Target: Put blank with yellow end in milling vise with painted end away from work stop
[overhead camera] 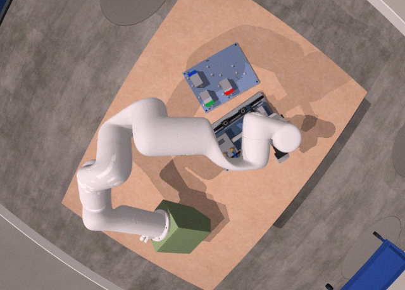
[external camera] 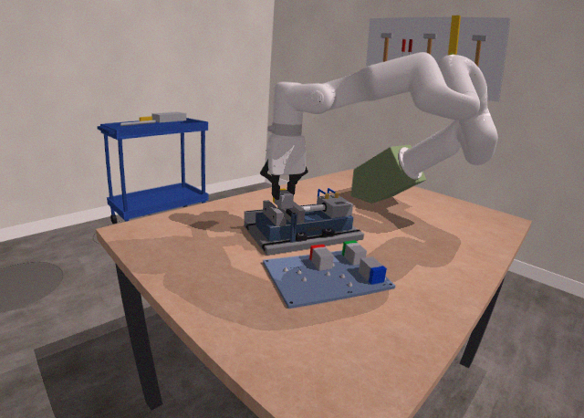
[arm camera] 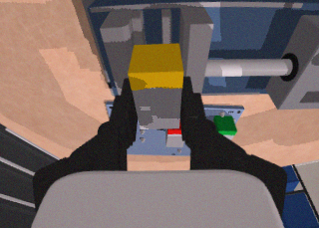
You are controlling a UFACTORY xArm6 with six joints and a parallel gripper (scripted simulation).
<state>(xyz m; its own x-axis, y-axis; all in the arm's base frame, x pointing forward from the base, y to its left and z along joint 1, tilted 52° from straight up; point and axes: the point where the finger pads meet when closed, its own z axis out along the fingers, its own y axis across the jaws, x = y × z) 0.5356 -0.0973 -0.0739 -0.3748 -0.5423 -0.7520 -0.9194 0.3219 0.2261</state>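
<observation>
My hand is 20 mm above the yellow-ended blank. Also, from my hand: hosed block: 150 mm behind, 70 mm to the left, 60 mm below; then fixed jaw: 30 mm ahead, 10 mm to the right, 60 mm below; then moving jaw: 30 mm behind, 20 mm to the left, 60 mm below.
</observation>
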